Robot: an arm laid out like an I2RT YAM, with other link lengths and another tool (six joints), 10 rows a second.
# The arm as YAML. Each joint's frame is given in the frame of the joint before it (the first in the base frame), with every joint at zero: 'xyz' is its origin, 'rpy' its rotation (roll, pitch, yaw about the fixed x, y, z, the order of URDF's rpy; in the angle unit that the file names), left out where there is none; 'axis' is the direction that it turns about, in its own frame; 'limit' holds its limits. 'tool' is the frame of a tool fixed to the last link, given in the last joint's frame.
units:
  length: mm
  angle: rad
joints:
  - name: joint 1
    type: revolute
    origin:
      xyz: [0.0, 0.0, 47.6]
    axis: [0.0, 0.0, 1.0]
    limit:
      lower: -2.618
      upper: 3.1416
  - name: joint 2
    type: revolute
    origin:
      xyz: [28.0, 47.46, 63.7]
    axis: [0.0, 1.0, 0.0]
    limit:
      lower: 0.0
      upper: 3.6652
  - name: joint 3
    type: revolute
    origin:
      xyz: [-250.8, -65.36, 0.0]
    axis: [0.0, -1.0, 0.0]
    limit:
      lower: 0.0
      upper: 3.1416
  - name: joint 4
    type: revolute
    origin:
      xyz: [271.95, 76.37, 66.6]
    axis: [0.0, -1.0, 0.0]
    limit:
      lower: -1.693
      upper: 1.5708
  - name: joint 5
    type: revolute
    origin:
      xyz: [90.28, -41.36, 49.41]
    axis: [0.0, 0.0, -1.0]
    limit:
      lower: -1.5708
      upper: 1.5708
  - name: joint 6
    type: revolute
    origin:
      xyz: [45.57, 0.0, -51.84]
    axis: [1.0, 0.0, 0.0]
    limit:
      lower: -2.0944
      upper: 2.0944
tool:
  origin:
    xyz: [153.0, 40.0, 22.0]
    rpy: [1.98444, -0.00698, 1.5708]
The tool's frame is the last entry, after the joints.
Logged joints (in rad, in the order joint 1, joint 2, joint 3, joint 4, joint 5, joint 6), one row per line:
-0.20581, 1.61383, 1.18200, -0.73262, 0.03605, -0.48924
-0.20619, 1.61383, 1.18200, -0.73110, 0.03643, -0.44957
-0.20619, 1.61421, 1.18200, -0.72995, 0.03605, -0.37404
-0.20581, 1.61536, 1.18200, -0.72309, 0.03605, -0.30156
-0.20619, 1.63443, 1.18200, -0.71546, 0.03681, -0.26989
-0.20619, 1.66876, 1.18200, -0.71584, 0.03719, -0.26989
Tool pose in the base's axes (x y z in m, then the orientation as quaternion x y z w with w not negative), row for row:
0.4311, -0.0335, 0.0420, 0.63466, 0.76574, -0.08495, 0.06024
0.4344, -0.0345, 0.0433, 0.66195, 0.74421, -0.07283, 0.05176
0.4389, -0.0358, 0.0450, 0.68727, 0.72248, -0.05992, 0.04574
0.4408, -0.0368, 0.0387, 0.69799, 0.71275, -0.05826, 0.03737
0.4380, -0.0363, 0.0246, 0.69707, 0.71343, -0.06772, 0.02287
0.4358, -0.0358, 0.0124, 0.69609, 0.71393, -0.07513, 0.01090
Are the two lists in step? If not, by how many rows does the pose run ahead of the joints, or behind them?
The pose runs 1 row ahead of the joints: the pose in row i belongs to the joints in row i + 1.
